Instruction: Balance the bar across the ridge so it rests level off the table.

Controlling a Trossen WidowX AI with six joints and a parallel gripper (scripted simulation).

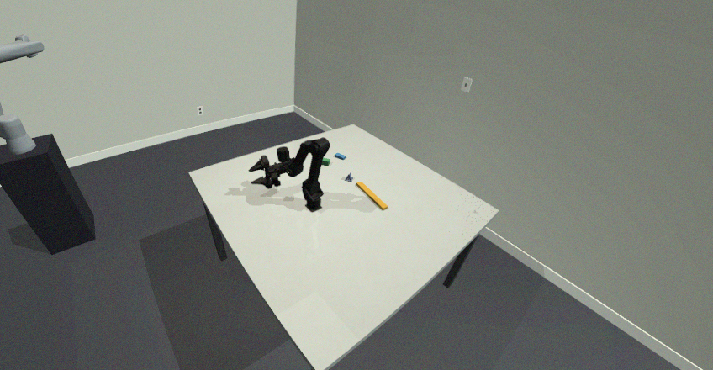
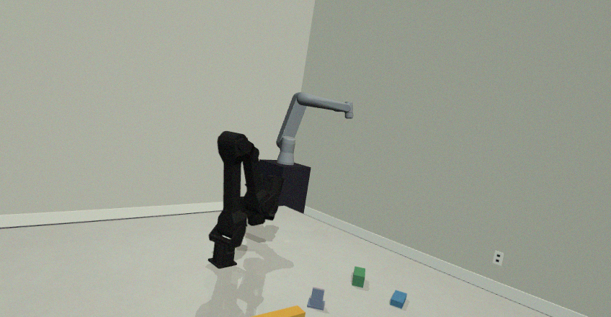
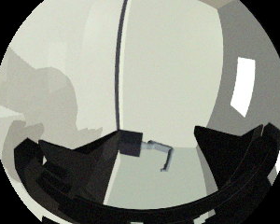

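Now: the green cube 510 mm ahead of my gripper tip, 120 mm below it and 70 mm to the left of it. Also, from my gripper tip: blue cube 650 mm ahead, 130 mm below, 70 mm to the left; then orange bar 540 mm ahead, 340 mm to the right, 130 mm below.
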